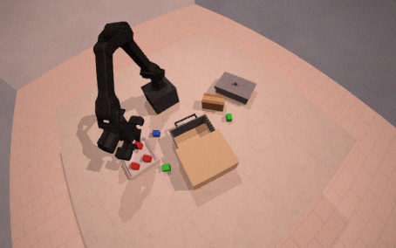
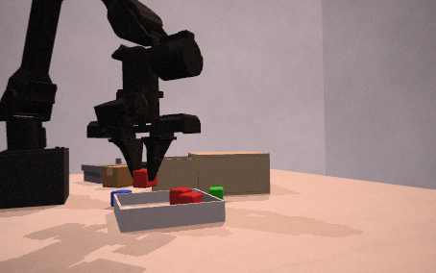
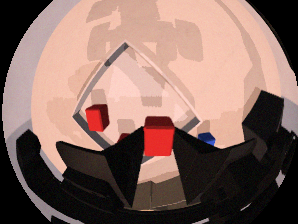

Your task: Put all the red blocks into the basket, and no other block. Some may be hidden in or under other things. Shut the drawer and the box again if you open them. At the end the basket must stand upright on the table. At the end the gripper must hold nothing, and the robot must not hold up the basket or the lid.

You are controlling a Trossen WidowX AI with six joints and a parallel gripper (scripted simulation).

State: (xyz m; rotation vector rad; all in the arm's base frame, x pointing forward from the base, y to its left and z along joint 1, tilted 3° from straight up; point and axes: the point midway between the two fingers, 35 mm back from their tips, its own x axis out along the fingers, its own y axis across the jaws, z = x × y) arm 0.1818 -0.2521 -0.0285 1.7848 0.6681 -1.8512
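The grey basket is 3 cm ahead of my hand, 3 cm to the right of it and 8 cm below it. Also, from my hand: tan drawer cabinet: 20 cm ahead, 20 cm to the left, 5 cm below; then blue block: 2 cm behind, 10 cm to the left, 7 cm below; then drawer: 13 cm ahead, 21 cm to the left, 5 cm below.
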